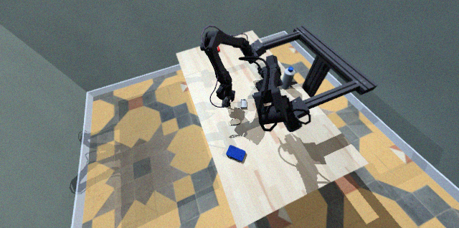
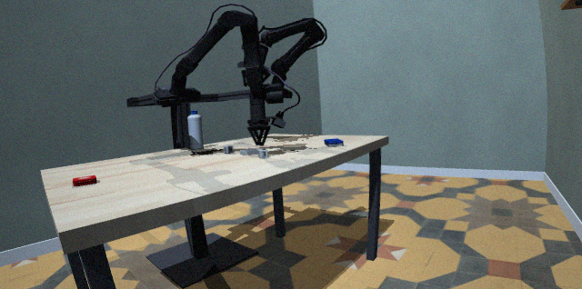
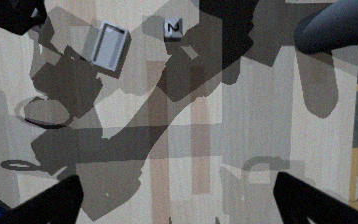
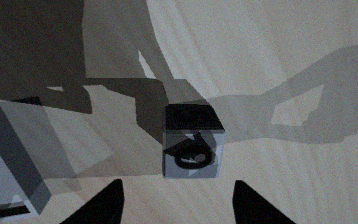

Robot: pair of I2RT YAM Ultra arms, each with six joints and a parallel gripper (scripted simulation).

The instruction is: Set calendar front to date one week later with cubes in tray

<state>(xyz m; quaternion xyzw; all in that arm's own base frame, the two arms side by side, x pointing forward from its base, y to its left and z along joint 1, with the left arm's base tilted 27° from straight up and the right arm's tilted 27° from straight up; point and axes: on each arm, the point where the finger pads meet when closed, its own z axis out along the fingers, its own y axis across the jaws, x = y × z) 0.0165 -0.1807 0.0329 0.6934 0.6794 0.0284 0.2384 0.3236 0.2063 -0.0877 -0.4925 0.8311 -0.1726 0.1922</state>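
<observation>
The calendar tray is 11 cm behind my right hand, 4 cm to the left of it and 5 cm below it. Also, from my right hand: white bottle: 49 cm behind, 1 cm to the right, 4 cm above; red object: 9 cm behind, 66 cm to the right, 4 cm below; blue block: 7 cm ahead, 38 cm to the left, 4 cm below.
</observation>
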